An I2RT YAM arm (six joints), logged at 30 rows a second.
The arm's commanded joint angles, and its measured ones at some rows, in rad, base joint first. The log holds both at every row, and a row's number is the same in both.
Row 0, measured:
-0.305 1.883 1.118 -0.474 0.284 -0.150
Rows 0 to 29, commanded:
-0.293 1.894 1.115 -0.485 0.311 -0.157
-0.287 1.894 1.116 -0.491 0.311 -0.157
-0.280 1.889 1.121 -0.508 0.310 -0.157
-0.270 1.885 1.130 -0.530 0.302 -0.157
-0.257 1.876 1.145 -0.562 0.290 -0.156
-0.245 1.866 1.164 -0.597 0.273 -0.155
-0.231 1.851 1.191 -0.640 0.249 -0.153
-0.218 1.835 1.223 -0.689 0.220 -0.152
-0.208 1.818 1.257 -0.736 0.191 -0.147
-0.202 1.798 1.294 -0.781 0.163 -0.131
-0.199 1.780 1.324 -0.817 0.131 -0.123
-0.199 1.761 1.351 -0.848 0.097 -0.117
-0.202 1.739 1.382 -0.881 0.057 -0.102
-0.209 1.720 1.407 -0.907 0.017 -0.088
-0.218 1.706 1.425 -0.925 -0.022 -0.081
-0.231 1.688 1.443 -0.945 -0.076 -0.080
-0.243 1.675 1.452 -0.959 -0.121 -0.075
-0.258 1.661 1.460 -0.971 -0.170 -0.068
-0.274 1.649 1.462 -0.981 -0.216 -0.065
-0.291 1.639 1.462 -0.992 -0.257 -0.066
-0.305 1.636 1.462 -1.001 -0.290 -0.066
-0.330 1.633 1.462 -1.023 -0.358 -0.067
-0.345 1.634 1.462 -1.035 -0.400 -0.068
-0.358 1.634 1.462 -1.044 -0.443 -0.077
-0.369 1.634 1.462 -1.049 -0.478 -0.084
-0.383 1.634 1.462 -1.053 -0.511 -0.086
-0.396 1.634 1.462 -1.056 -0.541 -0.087
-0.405 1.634 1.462 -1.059 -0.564 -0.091
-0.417 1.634 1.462 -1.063 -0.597 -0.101
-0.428 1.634 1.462 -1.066 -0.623 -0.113
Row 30, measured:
-0.394 1.635 1.454 -1.058 -0.435 -0.094
